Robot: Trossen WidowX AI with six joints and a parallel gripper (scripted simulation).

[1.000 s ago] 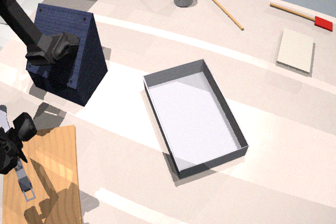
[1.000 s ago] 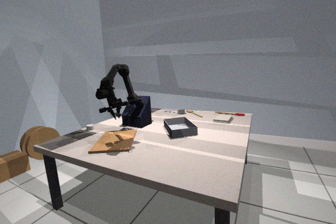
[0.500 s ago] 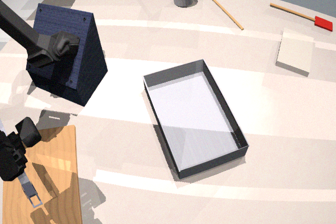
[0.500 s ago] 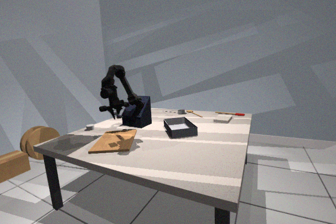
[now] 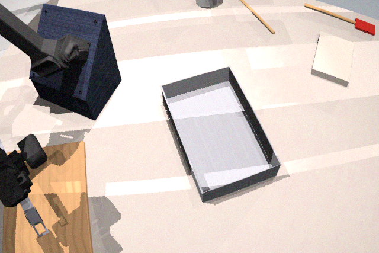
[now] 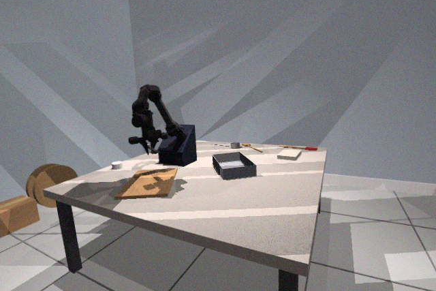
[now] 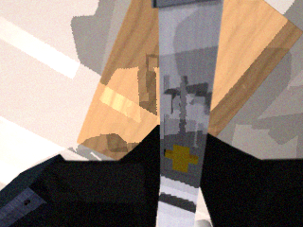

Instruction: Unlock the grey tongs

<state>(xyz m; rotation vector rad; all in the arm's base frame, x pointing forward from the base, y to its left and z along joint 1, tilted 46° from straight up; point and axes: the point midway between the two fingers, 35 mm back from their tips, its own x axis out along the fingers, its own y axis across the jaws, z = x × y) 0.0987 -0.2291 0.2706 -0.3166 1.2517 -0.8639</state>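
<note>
My gripper tip is now 150 mm above the wooden board and 20 mm past it. Also, from my gripper tip: yellow lock: 40 mm above; roasting tin: 380 mm to the left, 260 mm ahead, 130 mm below; white block: 770 mm to the left, 480 mm ahead, 140 mm below.
</note>
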